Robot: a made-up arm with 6 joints. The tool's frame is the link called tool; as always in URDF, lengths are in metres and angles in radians. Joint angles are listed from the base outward.
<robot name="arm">
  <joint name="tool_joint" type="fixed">
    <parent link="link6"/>
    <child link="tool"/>
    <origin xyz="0 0 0" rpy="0 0 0"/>
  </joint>
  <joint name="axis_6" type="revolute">
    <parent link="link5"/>
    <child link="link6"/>
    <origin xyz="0 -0.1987 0" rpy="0 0 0"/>
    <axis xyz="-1 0 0"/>
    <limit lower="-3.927" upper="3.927"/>
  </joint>
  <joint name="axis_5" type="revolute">
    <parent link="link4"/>
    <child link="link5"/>
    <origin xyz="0.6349 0 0" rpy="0 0 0"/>
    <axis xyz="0 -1 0"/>
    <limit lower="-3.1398" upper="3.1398"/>
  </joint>
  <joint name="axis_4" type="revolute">
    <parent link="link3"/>
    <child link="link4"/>
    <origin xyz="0 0 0" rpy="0 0 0"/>
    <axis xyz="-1 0 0"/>
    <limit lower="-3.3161" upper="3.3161"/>
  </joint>
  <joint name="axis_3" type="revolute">
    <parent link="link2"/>
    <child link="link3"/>
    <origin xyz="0 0 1.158" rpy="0 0 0"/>
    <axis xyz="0 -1 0"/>
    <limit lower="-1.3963" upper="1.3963"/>
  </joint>
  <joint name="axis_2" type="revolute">
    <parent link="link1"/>
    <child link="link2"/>
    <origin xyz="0 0 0" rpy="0 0 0"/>
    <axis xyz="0 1 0"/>
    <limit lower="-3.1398" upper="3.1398"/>
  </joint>
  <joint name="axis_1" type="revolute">
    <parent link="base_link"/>
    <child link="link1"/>
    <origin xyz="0 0 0.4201" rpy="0 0 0"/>
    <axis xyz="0 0 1"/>
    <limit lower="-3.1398" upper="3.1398"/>
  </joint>
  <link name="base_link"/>
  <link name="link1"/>
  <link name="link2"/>
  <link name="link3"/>
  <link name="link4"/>
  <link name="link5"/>
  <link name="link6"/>
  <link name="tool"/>
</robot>
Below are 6 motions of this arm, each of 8 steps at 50 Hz.
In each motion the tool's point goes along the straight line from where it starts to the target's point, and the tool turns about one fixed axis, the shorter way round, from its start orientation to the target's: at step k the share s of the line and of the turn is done. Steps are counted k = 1, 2, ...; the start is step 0. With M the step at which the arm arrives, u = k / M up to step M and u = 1 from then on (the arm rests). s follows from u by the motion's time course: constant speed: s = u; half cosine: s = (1 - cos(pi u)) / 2; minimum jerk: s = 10 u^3 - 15 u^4 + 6 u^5.
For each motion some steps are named. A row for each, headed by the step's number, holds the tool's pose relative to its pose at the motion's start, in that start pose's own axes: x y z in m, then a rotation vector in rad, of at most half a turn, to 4 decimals.
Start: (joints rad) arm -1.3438 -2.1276 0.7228 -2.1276 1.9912 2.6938
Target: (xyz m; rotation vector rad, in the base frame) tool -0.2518 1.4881 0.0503 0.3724 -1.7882 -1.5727
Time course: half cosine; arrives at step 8
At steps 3, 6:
3: -0.0012 -0.0324 -0.0090 0.0144 -0.0262 -0.0093
6: -0.0033 -0.0896 -0.0249 0.0398 -0.0723 -0.0256

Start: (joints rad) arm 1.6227 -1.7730 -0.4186 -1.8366 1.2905 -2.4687
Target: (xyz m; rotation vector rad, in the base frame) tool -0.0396 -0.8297 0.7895 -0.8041 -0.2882 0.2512
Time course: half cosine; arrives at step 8
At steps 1, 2, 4, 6, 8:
1: -0.0011 -0.0010 0.0006 0.0015 0.0024 0.0009
2: -0.0041 -0.0039 0.0021 0.0058 0.0092 0.0036
4: -0.0140 -0.0132 0.0073 0.0200 0.0316 0.0125
6: -0.0239 -0.0226 0.0125 0.0341 0.0539 0.0213
8: -0.0280 -0.0265 0.0147 0.0399 0.0631 0.0249

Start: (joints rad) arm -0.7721 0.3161 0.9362 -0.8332 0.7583 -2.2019
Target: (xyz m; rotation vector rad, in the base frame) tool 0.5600 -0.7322 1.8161 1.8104 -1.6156 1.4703
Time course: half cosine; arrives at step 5
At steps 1, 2, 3, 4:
1: 0.0020 0.0005 -0.0062 0.0038 0.0048 0.0012
2: 0.0072 0.0018 -0.0223 0.0138 0.0175 0.0042
3: 0.0136 0.0034 -0.0423 0.0261 0.0331 0.0080
4: 0.0188 0.0047 -0.0585 0.0361 0.0458 0.0111

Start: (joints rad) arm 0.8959 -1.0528 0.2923 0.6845 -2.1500 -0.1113
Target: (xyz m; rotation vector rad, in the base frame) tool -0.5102 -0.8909 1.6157 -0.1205 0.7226 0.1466
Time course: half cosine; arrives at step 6
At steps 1, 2, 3, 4, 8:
1: 0.0003 -0.0014 -0.0021 -0.0012 -0.0013 0.0015
2: 0.0012 -0.0052 -0.0077 -0.0045 -0.0048 0.0055
3: 0.0024 -0.0103 -0.0155 -0.0090 -0.0096 0.0110
4: 0.0036 -0.0155 -0.0232 -0.0135 -0.0145 0.0165
8: 0.0048 -0.0207 -0.0309 -0.0180 -0.0193 0.0221

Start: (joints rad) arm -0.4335 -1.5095 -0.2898 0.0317 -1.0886 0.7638
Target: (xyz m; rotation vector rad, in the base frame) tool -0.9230 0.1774 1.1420 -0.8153 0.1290 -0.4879
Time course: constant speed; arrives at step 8
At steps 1, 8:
1: 0.0048 -0.0066 0.0019 -0.0052 0.0071 0.0031
8: 0.0386 -0.0530 0.0152 -0.0417 0.0567 0.0245

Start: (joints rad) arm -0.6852 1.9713 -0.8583 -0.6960 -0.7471 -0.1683
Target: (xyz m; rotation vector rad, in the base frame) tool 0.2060 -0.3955 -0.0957 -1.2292 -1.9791 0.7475
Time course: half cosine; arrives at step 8
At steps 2, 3, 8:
2: 0.0005 -0.0035 0.0021 0.0035 0.0060 0.0099
3: 0.0011 -0.0074 0.0045 0.0074 0.0127 0.0208
8: 0.0037 -0.0241 0.0146 0.0241 0.0412 0.0673

